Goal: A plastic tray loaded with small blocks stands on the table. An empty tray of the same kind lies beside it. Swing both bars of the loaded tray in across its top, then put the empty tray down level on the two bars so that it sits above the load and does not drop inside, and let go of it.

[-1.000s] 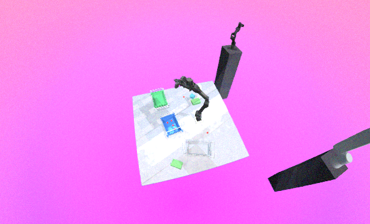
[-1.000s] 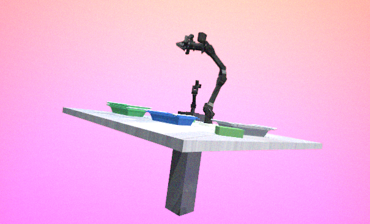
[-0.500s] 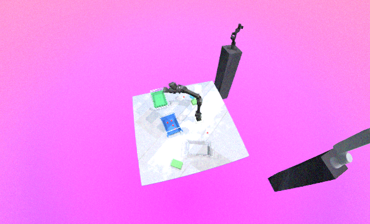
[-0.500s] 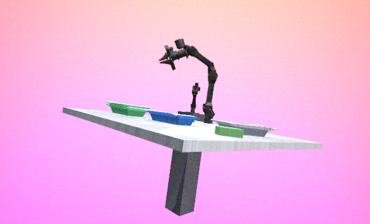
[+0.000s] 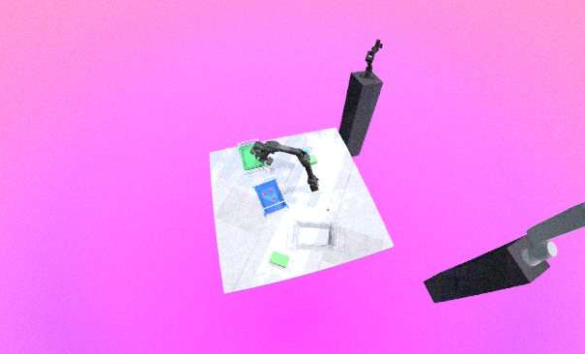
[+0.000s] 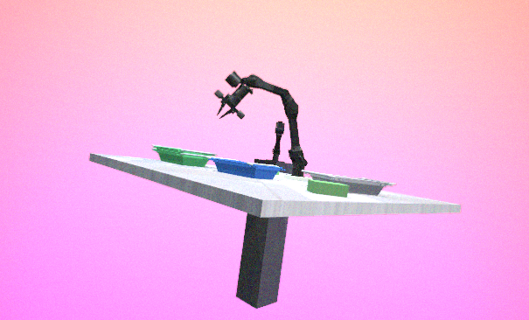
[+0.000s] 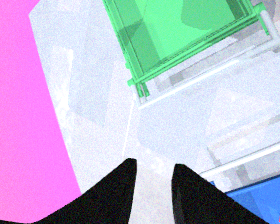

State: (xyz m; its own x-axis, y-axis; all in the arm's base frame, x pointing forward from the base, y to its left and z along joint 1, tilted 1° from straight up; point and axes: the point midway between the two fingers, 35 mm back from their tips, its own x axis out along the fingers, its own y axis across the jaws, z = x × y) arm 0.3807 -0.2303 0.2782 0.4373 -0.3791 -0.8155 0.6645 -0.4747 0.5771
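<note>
My gripper tip is now 25 cm past the grey tray, 63 cm to the right of it and 22 cm above it. Also, from my gripper tip: white block 59 cm behind, 27 cm to the right, 26 cm below; then cyan block 45 cm behind, 14 cm to the right, 24 cm below.
</note>
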